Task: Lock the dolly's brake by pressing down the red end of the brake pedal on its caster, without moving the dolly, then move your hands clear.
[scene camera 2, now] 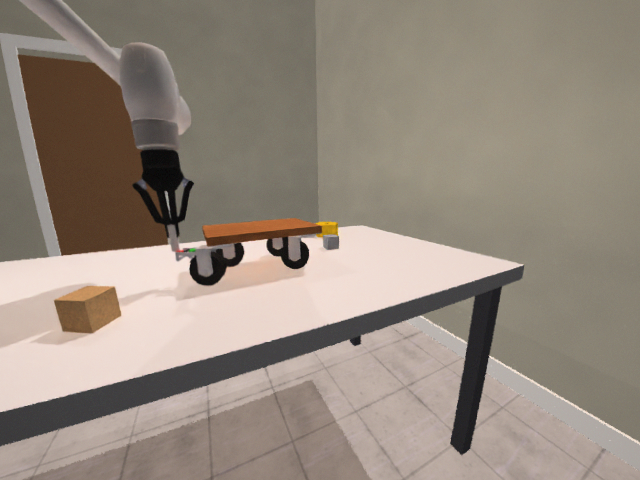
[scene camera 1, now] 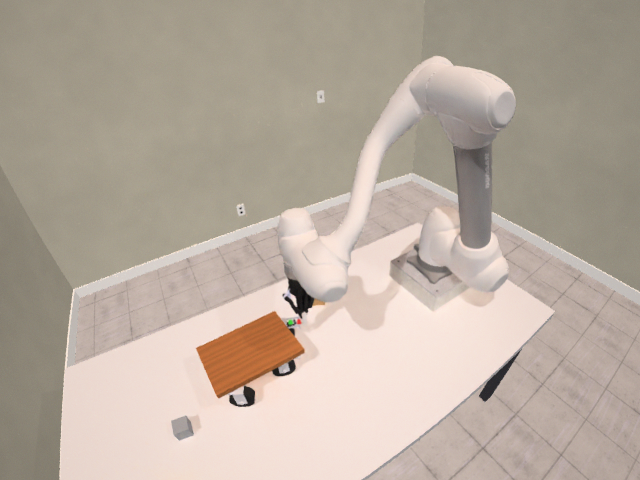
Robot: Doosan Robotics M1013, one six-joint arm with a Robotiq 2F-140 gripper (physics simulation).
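Pixels of known places: gripper, between the fingertips: point(scene camera 2: 176, 250) point(scene camera 1: 303, 322); arm's base, origin of its link: point(scene camera 1: 434, 265).
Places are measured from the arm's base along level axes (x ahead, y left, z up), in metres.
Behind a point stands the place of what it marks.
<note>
The dolly point(scene camera 1: 250, 351) @(x 0.829, y 0.076, z 0.037 m) point(scene camera 2: 261, 228) @(x 0.831, y 0.015, z 0.037 m) has a wooden deck and stands upright on its black-wheeled casters on the table. The brake pedal sticks out from the caster at the deck's end nearest the robot base. Its red end point(scene camera 1: 298, 321) @(x 0.633, y -0.002, z -0.001 m) point(scene camera 2: 179, 251) @(x 0.629, y -0.002, z -0.002 m) is outermost, and its green part point(scene camera 1: 290, 322) @(x 0.661, y -0.008, z 0.002 m) point(scene camera 2: 192, 250) @(x 0.660, y -0.018, z 0.002 m) is closer to the deck. The pedal looks nearly level in scene camera 2. My gripper point(scene camera 1: 302, 314) @(x 0.619, y 0.013, z -0.001 m) point(scene camera 2: 174, 245) @(x 0.619, y 0.013, z -0.001 m) is shut and empty, pointing down. Its fingertips are right at the pedal's red end; whether they touch it cannot be told.
A brown block point(scene camera 1: 319, 303) @(x 0.501, y -0.111, z -0.077 m) point(scene camera 2: 86, 310) @(x 0.511, y -0.181, z -0.045 m) lies on the robot-base side of the dolly, partly hidden by my arm in scene camera 1. A small grey cube point(scene camera 1: 181, 428) @(x 1.107, y 0.202, z -0.040 m) point(scene camera 2: 330, 241) @(x 1.098, y 0.165, z -0.057 m) lies past the dolly's far end. A yellow object point(scene camera 2: 327, 228) @(x 1.169, y 0.365, z -0.045 m) stands behind the cube in scene camera 2.
</note>
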